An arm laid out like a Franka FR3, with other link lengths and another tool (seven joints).
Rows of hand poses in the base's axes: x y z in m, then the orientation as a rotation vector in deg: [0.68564 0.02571 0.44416 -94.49 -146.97 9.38]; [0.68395 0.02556 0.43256 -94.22 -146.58 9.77]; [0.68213 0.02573 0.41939 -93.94 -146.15 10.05]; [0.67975 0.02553 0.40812 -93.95 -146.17 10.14]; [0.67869 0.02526 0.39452 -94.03 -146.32 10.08]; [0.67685 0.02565 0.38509 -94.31 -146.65 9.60]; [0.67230 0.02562 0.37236 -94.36 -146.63 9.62]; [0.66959 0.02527 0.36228 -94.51 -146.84 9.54]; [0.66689 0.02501 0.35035 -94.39 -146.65 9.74]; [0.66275 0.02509 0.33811 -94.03 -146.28 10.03]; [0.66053 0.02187 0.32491 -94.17 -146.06 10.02]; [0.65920 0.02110 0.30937 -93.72 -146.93 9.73]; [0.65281 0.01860 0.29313 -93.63 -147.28 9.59]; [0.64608 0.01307 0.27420 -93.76 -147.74 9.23]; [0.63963 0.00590 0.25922 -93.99 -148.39 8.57]
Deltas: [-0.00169 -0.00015 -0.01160 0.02 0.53 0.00]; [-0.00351 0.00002 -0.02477 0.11 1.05 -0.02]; [-0.00589 -0.00018 -0.03604 0.05 1.06 -0.01]; [-0.00695 -0.00045 -0.04964 0.00 0.90 0.00]; [-0.00879 -0.00006 -0.05907 0.06 0.38 -0.03]; [-0.01334 -0.00009 -0.07180 0.04 0.38 -0.06]; [-0.01605 -0.00044 -0.08188 -0.05 0.13 -0.06]; [-0.01875 -0.00070 -0.09381 -0.05 0.39 -0.06]; [-0.02289 -0.00062 -0.10605 0.05 0.91 -0.01]; [-0.02511 -0.00384 -0.11925 0.10 1.00 -0.17]; [-0.02644 -0.00461 -0.13479 0.05 0.50 0.40]; [-0.03283 -0.00711 -0.15103 0.02 0.25 0.58]; [-0.03956 -0.01264 -0.16996 0.00 -0.25 0.68]; [-0.04601 -0.01981 -0.18494 0.04 -1.03 0.80]
